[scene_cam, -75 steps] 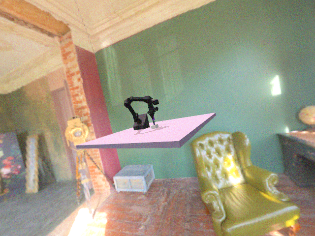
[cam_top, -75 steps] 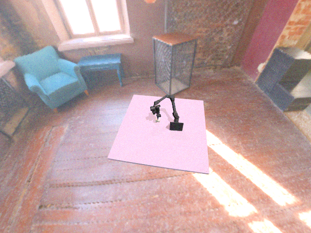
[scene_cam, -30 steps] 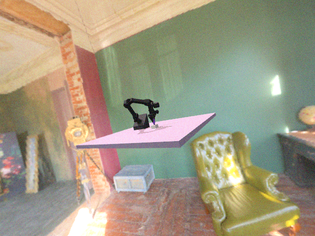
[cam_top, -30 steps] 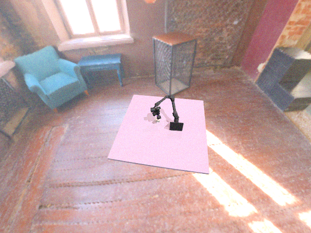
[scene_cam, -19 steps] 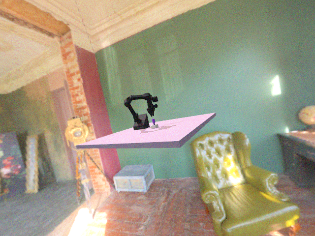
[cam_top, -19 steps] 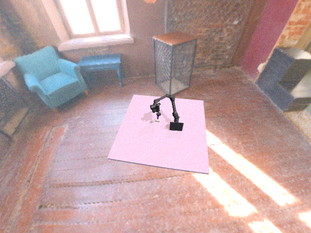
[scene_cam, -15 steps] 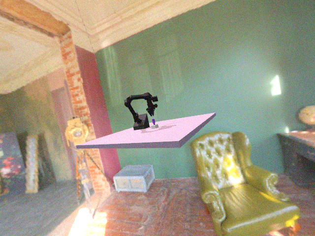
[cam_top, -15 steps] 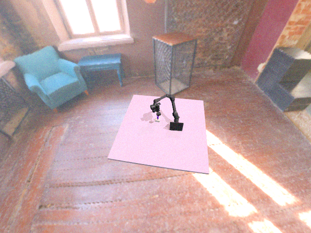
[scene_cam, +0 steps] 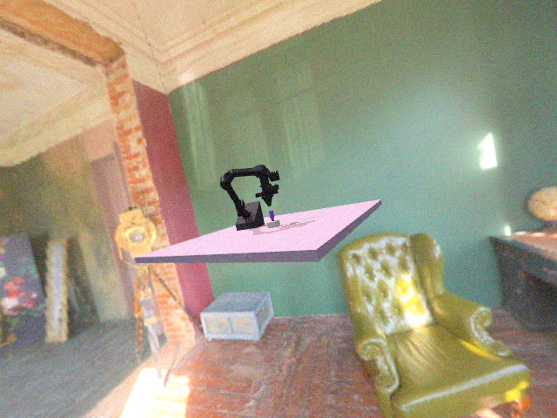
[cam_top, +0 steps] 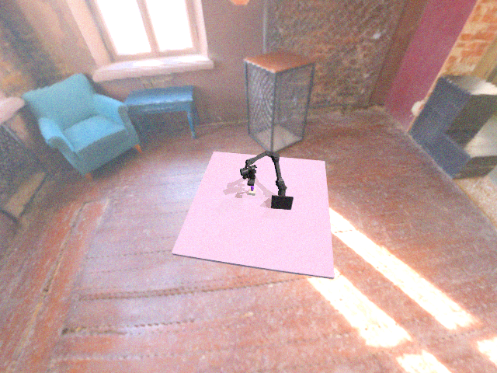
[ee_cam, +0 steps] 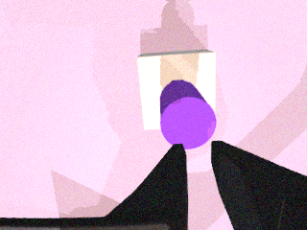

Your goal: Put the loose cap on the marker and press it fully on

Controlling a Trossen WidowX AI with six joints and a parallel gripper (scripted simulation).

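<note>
The purple cap lies 6 cm below my gripper tip. The rest, counted from my gripper tip: pale holder block (12 cm below).
</note>
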